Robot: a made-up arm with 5 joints.
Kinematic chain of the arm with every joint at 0, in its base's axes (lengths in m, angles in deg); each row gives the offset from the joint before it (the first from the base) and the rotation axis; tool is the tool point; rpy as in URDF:
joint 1: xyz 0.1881 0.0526 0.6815 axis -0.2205 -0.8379 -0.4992
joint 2: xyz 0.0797 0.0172 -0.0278 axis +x
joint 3: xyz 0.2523 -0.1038 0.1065 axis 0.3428 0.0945 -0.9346
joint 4: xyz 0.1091 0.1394 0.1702 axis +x
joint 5: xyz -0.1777 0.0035 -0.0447 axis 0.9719 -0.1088 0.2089
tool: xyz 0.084 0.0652 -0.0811 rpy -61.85 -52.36 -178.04
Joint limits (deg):
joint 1: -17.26..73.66
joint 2: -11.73..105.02
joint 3: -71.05..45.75
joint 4: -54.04..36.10
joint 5: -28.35..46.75
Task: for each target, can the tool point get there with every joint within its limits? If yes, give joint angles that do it. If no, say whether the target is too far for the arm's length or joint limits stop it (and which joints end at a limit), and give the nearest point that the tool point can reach.
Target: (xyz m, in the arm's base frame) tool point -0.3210 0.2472 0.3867
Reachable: no: joint limits stop it (at a limit: joint 1, joint 3, joint 4, joint 5) | nearest point 0.0507 0.0478 0.7827 | short by 0.579 m
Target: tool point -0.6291 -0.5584 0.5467
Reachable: no: too far | nearest point 0.0436 -0.2013 0.8546 | short by 0.821 m
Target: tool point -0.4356 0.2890 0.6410
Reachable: no: joint limits stop it (at a limit: joint 1, joint 4, joint 5) | nearest point 0.0577 0.0757 0.7927 | short by 0.558 m
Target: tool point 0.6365 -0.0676 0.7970
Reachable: yes | joints -0.06 55.17 36.33 -32.75 35.47
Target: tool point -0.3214 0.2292 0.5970
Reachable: no: joint limits stop it (at a limit: joint 1, joint 3, joint 4, joint 5) | nearest point 0.0549 0.0653 0.7880 | short by 0.453 m
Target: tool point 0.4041 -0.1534 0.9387
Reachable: yes | joints 13.07 76.11 -11.90 27.29 38.34
